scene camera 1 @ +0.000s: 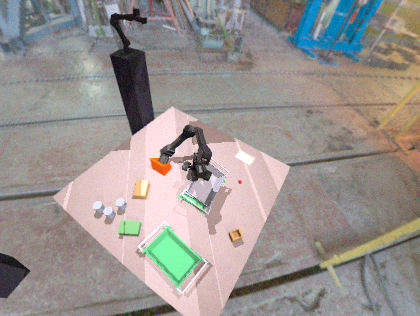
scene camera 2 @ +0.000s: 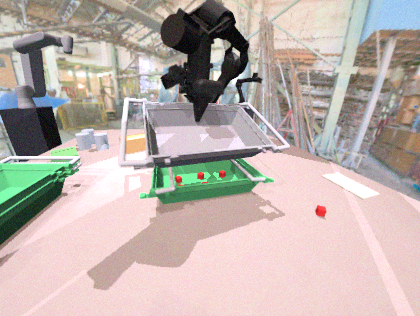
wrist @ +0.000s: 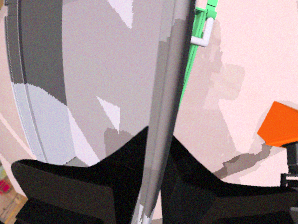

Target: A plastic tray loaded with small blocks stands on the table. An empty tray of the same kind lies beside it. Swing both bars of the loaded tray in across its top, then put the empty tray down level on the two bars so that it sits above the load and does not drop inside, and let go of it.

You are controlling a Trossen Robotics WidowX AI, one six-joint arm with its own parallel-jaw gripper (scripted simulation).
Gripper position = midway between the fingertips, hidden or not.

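Note:
My gripper (scene camera 2: 196, 121) is visible, and the wrist view shows my gripper (wrist: 156, 132) too. A grey tray (scene camera 2: 173, 138) is also visible; scene camera 1 shows the tray (scene camera 1: 203, 191), as does the wrist view the tray (wrist: 85, 85).

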